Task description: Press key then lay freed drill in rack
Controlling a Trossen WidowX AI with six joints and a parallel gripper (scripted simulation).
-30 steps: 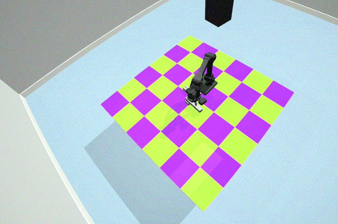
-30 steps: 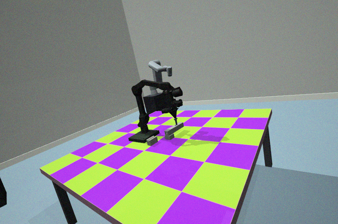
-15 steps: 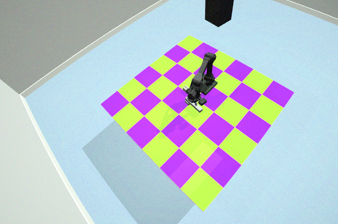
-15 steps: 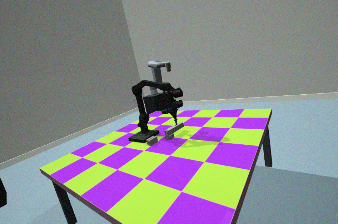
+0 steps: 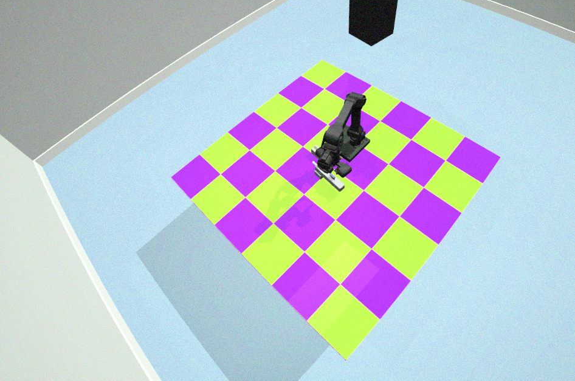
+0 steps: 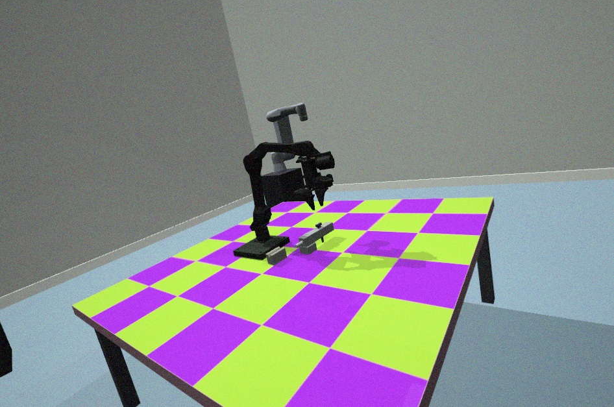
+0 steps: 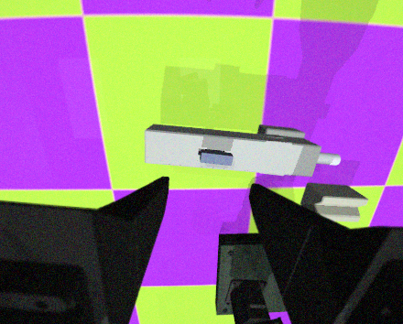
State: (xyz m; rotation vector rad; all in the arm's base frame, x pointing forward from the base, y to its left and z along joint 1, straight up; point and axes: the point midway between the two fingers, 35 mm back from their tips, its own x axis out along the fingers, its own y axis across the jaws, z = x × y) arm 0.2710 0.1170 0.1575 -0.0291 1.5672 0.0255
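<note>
The drill is 100 mm to the right of my gripper tip and 100 mm below it. From my gripper tip the other things lie so: grey grooved rack 210 mm to the right, 130 mm below, 70 mm behind; then dark key 100 mm below, 10 mm to the right; then grey holder block 110 mm below, 40 mm to the right.
</note>
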